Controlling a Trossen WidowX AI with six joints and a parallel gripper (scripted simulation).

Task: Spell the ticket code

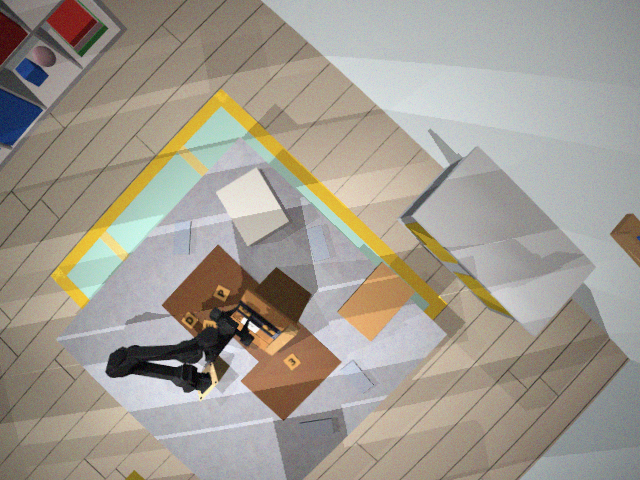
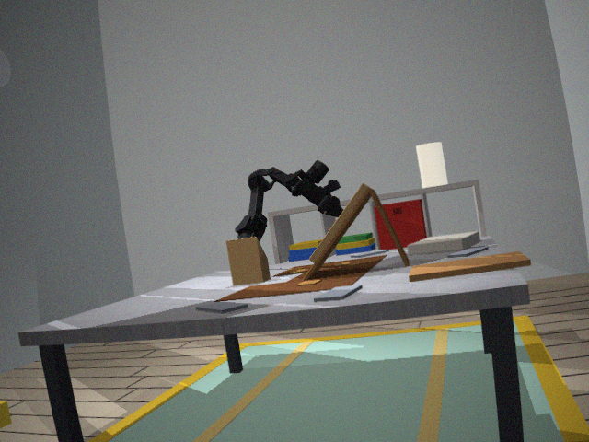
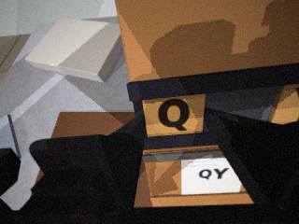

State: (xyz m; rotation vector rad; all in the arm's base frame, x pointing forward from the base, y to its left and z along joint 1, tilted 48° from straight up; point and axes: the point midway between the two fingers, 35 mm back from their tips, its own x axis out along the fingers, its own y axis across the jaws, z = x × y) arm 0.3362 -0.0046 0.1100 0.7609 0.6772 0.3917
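Now: gripper tip 70 mm above the white ticket, 60 mm past it and 50 mm to the left of it. The rest, counted from my gripper tip: white block 310 mm ahead, 290 mm to the left, 150 mm below; letter tile right at my gripper tip; brown mat 170 mm below, 160 mm behind, 80 mm to the right.
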